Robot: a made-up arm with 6 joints.
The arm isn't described. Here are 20 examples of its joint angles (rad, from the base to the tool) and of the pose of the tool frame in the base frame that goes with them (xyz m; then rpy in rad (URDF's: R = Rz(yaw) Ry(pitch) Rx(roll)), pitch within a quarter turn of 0, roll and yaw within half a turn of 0).
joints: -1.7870 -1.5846 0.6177 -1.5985 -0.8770 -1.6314
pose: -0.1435 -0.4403 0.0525 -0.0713 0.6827 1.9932
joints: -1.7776 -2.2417 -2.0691 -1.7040 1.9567 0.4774
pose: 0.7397 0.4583 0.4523 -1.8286 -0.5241 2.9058
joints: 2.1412 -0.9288 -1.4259 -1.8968 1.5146 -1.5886
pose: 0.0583 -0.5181 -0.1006 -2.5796 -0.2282 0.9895
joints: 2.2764 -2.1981 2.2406 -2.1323 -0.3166 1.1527
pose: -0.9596 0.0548 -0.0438 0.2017 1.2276 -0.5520
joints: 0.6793 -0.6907 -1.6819 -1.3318 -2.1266 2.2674
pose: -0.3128 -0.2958 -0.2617 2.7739 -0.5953 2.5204
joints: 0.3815 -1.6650 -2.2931 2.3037 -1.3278 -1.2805
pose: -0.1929 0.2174 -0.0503 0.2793 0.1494 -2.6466
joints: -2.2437 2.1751 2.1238 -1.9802 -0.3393 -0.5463
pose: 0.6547 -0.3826 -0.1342 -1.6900 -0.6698 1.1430
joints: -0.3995 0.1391 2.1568 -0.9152 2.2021 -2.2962
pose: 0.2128 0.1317 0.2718 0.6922 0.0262 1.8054
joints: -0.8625 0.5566 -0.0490 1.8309 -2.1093 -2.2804
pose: 0.0065 -0.3843 0.0640 2.1429 -0.4372 2.5715
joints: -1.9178 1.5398 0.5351 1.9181 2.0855 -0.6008
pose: 0.2954 0.1624 0.0783 0.9632 0.5451 -2.1090
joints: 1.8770 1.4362 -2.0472 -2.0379 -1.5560 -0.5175
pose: -0.4442 0.7537 0.1690 -1.9537 -0.0159 -2.8282
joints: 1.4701 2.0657 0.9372 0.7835 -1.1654 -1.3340
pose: 0.2263 -0.1316 0.1550 2.8367 -0.4267 3.1107
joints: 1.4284 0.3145 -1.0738 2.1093 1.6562 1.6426
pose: 0.2781 0.4309 0.0949 -1.8159 -0.0129 3.0932
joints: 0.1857 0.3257 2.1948 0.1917 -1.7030 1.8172
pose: -0.3749 0.2199 0.4591 -0.8501 1.1083 -1.0109
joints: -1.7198 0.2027 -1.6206 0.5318 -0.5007 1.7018
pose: 0.2542 0.1234 -0.0456 -2.2969 -0.6059 -2.0464
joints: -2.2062 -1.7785 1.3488 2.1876 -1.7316 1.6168
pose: 0.0661 -0.2378 0.3681 -2.9573 -0.0053 -1.4857
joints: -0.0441 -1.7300 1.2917 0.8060 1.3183 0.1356
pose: -0.0652 0.0647 0.1583 -1.5836 0.3240 -1.1715
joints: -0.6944 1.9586 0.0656 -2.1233 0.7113 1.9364
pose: -0.1691 -0.6135 0.2987 -3.0318 -0.5237 1.9951
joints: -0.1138 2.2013 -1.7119 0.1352 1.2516 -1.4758
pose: 0.4722 0.2002 0.1019 -0.1716 -0.9141 0.3244
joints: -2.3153 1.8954 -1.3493 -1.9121 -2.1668 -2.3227
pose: -0.2096 -0.2873 0.3499 2.0922 0.4019 -1.4511
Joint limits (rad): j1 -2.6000..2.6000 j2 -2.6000..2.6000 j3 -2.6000..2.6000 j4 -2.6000..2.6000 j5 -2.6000..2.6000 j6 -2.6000..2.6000
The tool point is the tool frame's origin. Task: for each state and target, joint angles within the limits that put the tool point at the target. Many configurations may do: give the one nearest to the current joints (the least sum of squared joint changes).
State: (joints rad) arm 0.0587 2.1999 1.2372 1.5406 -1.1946 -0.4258
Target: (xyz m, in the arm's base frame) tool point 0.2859 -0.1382 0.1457
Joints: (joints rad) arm -0.0652 1.8797 0.7992 0.9947 -0.9701 -0.0855
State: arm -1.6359 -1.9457 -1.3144 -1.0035 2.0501 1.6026
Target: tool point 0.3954 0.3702 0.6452
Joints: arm -2.0334 -2.6000 -1.0996 -1.0320 1.6475 0.9530
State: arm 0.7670 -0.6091 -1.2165 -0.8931 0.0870 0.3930
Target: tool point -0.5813 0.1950 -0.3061
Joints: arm 0.5738 -0.6567 -1.3251 -0.5580 0.1616 0.5424
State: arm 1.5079 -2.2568 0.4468 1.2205 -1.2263 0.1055
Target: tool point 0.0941 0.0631 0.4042
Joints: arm 1.6066 -2.6000 0.6110 0.8360 -1.1392 0.4623
